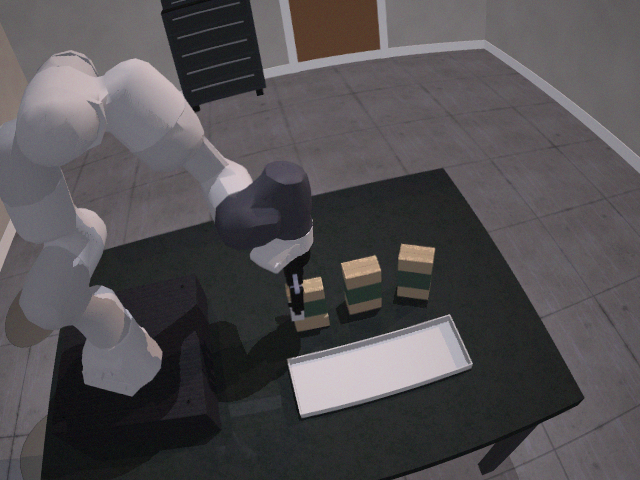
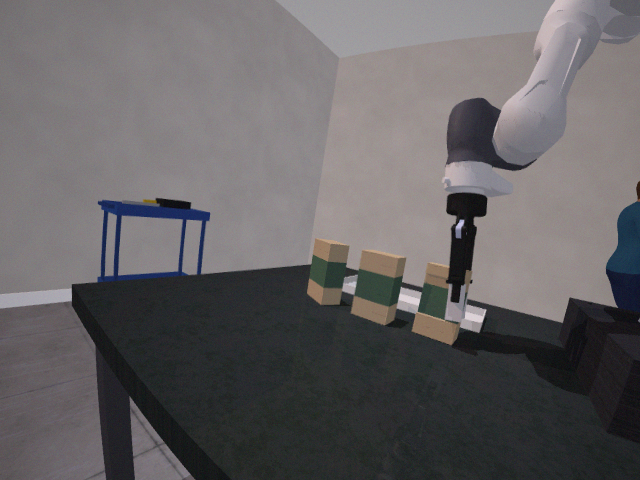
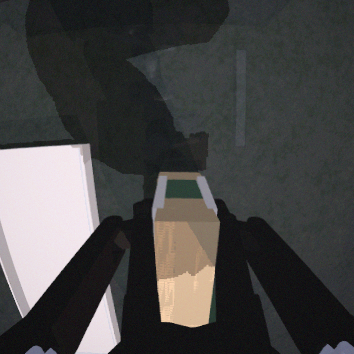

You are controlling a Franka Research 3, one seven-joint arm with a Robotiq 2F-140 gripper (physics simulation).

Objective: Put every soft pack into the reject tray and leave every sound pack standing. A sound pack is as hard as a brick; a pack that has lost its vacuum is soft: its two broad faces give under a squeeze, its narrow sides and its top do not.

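Three tan packs with green bands stand upright in a row on the black table. My gripper points down and is shut on the pack nearest the robot base, pads against its two broad faces. That pack's top looks thinner between the fingers than the middle pack's top. The middle pack and the far pack stand apart from it and each other. The white reject tray lies beside the row, with no pack in it.
The dark base block stands at the robot's end of the table. A blue cart, a dark drawer cabinet and a person are beyond the table.
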